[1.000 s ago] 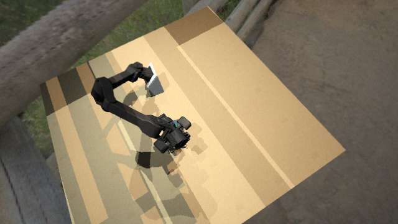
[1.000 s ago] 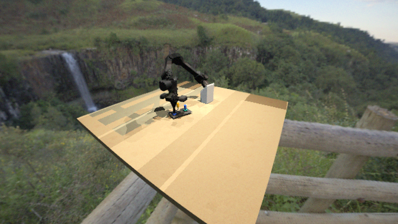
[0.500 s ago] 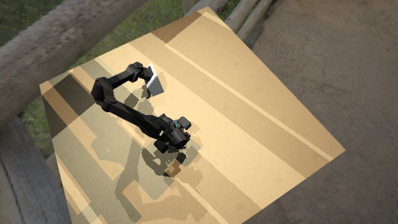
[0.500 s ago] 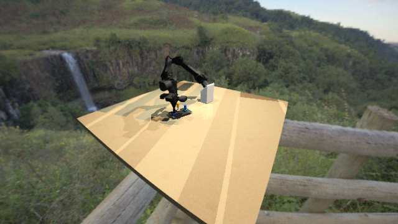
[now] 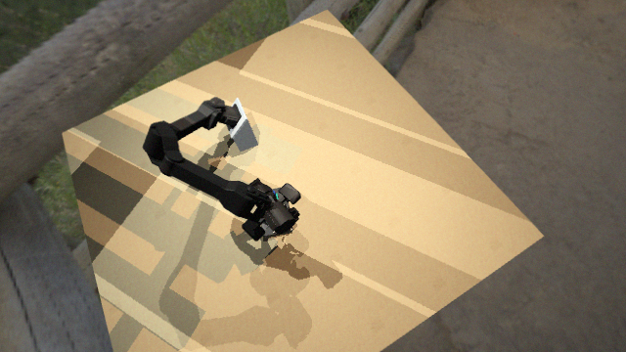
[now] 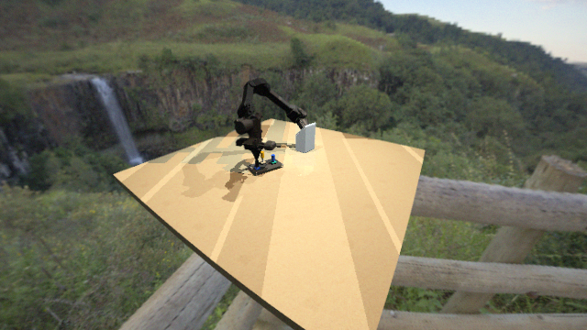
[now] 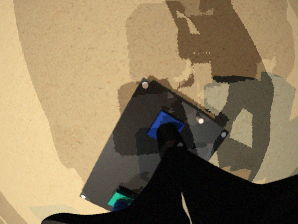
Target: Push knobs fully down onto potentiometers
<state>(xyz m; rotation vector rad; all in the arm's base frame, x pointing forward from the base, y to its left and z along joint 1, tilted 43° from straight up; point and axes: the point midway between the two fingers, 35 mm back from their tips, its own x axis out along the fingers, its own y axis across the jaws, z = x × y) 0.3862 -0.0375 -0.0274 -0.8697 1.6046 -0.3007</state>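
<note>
The blue potentiometer lies 2 cm below my gripper tip. Round my gripper tip: blue knob (9 cm behind, 2 cm to the left, 1 cm below); blue-green knob (9 cm behind, 2 cm to the left, 2 cm below).
</note>
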